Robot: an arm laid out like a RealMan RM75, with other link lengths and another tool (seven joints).
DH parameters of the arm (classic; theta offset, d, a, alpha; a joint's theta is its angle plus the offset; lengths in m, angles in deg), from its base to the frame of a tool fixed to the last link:
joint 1: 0 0.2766 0 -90
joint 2: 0 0 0 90
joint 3: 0 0.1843 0 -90
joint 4: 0 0 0 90
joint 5: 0 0.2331 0 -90
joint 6: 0 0 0 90
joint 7: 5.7 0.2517 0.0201 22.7
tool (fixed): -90 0.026 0 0
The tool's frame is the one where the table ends.
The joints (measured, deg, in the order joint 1, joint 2, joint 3, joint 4, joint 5, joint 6, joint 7), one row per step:
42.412, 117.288, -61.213, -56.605, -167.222, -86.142, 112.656
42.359, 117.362, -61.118, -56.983, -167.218, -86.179, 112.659
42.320, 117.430, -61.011, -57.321, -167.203, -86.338, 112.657
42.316, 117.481, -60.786, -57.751, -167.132, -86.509, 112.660
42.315, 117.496, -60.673, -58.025, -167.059, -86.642, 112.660
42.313, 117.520, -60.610, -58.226, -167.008, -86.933, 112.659
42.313, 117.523, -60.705, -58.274, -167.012, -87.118, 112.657
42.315, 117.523, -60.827, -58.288, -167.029, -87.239, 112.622
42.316, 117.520, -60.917, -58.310, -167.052, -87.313, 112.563
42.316, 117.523, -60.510, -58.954, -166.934, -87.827, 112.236
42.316, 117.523, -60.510, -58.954, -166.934, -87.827, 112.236
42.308, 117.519, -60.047, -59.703, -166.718, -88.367, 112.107
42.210, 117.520, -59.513, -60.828, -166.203, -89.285, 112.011
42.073, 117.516, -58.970, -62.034, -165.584, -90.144, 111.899
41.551, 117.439, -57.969, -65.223, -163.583, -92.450, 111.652
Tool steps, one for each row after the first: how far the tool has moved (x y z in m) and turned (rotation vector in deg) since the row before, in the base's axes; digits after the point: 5 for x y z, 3 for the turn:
-0.00116, 0.00104, 0.00065, 0.221, 0.086, 0.173
-0.00110, 0.00038, 0.00047, 0.110, 0.111, 0.079
-0.00174, 0.00103, 0.00086, 0.250, 0.217, 0.126
-0.00116, 0.00060, 0.00056, 0.131, 0.136, 0.086
-0.00084, -0.00054, 0.00013, -0.079, 0.108, -0.047
-0.00016, -0.00072, -0.00011, -0.181, -0.050, -0.031
-0.00003, -0.00055, -0.00014, -0.188, -0.088, 0.020
-0.00001, -0.00027, 0.00001, -0.137, -0.085, 0.057
-0.00234, 0.00069, 0.00180, 0.061, 0.288, 0.262
0.00000, 0.00000, 0.00000, 0.000, 0.000, 0.000
-0.00292, 0.00095, 0.00196, 0.268, 0.432, 0.157
-0.00454, 0.00035, 0.00204, 0.258, 0.761, 0.124
-0.00489, 0.00076, 0.00218, 0.347, 0.838, 0.225
-0.01316, 0.00080, 0.00496, 0.615, 2.211, 0.746

